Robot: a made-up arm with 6 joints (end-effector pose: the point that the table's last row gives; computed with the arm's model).
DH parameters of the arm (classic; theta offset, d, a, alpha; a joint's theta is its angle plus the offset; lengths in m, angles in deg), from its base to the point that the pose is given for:
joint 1: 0 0.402 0 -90
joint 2: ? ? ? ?
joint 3: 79.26 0 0.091 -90
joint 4: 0 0.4 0 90
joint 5: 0 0 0.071 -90
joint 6: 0 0.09 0 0
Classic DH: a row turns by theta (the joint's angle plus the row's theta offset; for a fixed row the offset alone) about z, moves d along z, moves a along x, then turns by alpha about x.
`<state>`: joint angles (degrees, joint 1 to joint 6).
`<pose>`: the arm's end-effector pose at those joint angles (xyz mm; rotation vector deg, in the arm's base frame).
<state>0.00 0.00 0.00 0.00 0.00 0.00</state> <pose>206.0 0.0 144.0 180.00 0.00 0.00</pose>
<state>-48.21 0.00 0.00 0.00 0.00 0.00</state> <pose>137.3 -153.6 144.0 164.30 -73.51 0.00</pose>
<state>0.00 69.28 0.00 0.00 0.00 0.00</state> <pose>-168.5 0.0 118.0 148.09 0.00 -102.32</pose>
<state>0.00 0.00 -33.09 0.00 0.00 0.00</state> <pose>447.2 0.0 311.9 172.55 0.00 51.26</pose>
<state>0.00 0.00 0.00 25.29 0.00 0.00</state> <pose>199.2 -30.3 144.0 175.63 -39.40 0.00</pose>
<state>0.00 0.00 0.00 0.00 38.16 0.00</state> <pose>135.2 0.0 119.3 170.11 0.00 -58.84</pose>
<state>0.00 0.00 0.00 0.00 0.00 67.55</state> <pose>206.0 0.0 144.0 149.62 -100.07 0.00</pose>
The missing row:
joint 2: -79.26 0 0.2361 0
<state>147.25 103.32 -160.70 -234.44 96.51 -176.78</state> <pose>-617.3 302.8 182.0 41.59 -38.75 -8.69</pose>
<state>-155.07 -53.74 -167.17 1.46 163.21 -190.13</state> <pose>343.6 157.1 829.3 144.23 47.83 -83.07</pose>
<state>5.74 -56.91 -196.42 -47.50 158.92 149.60</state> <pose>-494.7 -122.8 640.1 19.30 89.97 3.82</pose>
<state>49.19 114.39 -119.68 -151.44 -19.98 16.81</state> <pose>122.2 212.8 -191.7 6.12 -164.53 3.69</pose>
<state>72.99 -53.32 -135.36 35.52 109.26 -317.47</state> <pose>-127.1 -200.1 1007.8 -84.82 -59.10 -25.46</pose>
